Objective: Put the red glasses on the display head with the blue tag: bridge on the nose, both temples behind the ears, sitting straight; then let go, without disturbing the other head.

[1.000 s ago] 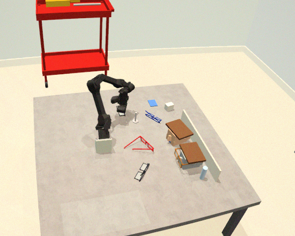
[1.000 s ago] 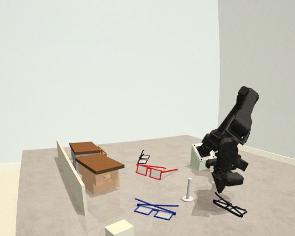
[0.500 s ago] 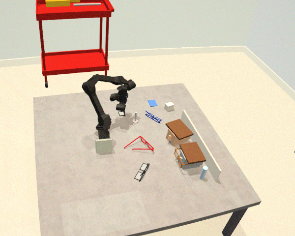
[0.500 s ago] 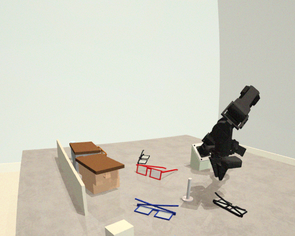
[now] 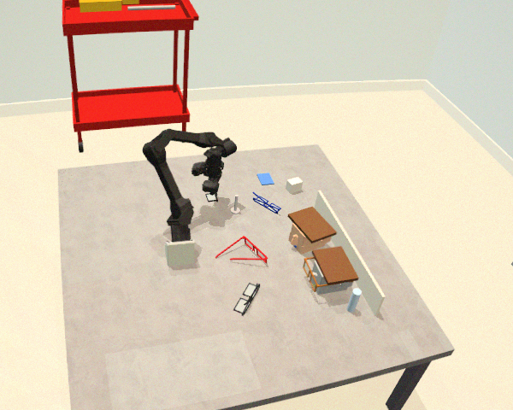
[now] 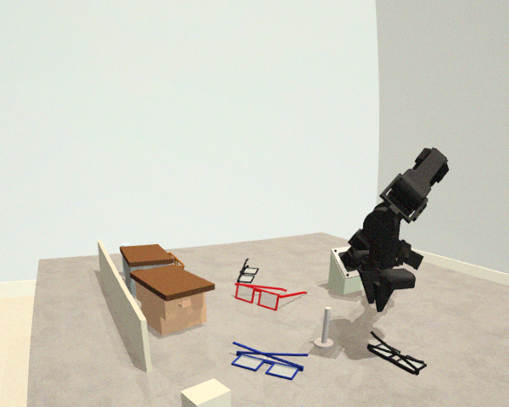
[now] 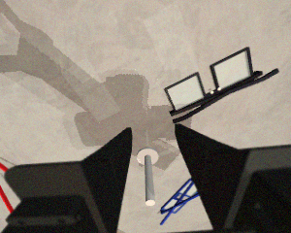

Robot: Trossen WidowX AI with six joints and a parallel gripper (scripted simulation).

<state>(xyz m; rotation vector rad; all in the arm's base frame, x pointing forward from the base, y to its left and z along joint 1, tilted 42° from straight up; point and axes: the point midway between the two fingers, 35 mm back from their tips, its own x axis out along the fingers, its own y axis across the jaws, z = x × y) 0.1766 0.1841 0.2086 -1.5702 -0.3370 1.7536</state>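
My gripper tip is now 90 mm short of the white post, 60 mm above it and 40 mm to the left of it. The rest, counted from my gripper tip: blue card: 280 mm ahead, 150 mm to the left, 80 mm below; then skin-coloured display head: 320 mm ahead, 280 mm to the right, 20 mm below; then cream cube: 390 mm ahead, 60 mm to the left, 50 mm below.
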